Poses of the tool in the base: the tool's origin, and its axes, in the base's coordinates. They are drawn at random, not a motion.
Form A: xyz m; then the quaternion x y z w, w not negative.
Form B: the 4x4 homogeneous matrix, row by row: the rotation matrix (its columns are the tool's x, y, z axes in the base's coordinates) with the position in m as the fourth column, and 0 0 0 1 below. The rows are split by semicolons. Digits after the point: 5 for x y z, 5 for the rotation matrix.
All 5 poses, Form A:
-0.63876 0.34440 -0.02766 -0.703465 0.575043 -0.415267 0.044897
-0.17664 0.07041 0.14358 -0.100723 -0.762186 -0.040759 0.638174
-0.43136 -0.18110 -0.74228 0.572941 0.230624 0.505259 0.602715
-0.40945 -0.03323 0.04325 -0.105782 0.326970 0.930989 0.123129
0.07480 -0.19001 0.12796 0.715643 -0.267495 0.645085 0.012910
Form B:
-0.00624 -0.77176 0.63589 -0.63876; -0.84633 -0.33462 -0.41443 0.34440; 0.53262 -0.54076 -0.65108 -0.02766; 0 0 0 1
-0.16518 0.20556 -0.96460 -0.17664; 0.10152 0.97639 0.19069 0.07041; 0.98103 -0.06643 -0.18215 0.14358; 0 0 0 1
0.38305 -0.34479 0.85697 -0.43136; 0.87332 -0.16710 -0.45759 -0.18110; 0.30097 0.92369 0.23710 -0.74228; 0 0 0 1
-0.94730 -0.29844 -0.11644 -0.40945; 0.16009 -0.75586 0.63486 -0.03323; -0.27748 0.58276 0.76380 0.04325; 0 0 0 1
0.02462 -0.39952 0.91639 0.07480; -0.36621 -0.85656 -0.36359 -0.19001; 0.93021 -0.32664 -0.16740 0.12796; 0 0 0 1

